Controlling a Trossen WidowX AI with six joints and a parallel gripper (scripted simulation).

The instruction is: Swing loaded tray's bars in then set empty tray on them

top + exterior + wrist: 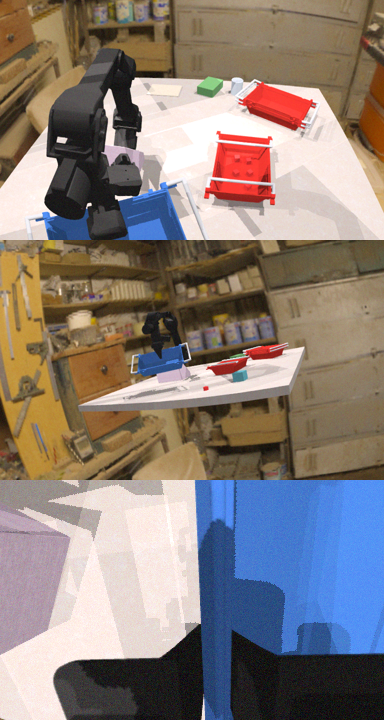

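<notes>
Now: gripper tip 4 cm short of the blue tray and 7 cm to the left of it. Also, from my gripper tip: teal cube: 48 cm ahead, 6 cm to the right, 15 cm below.
</notes>
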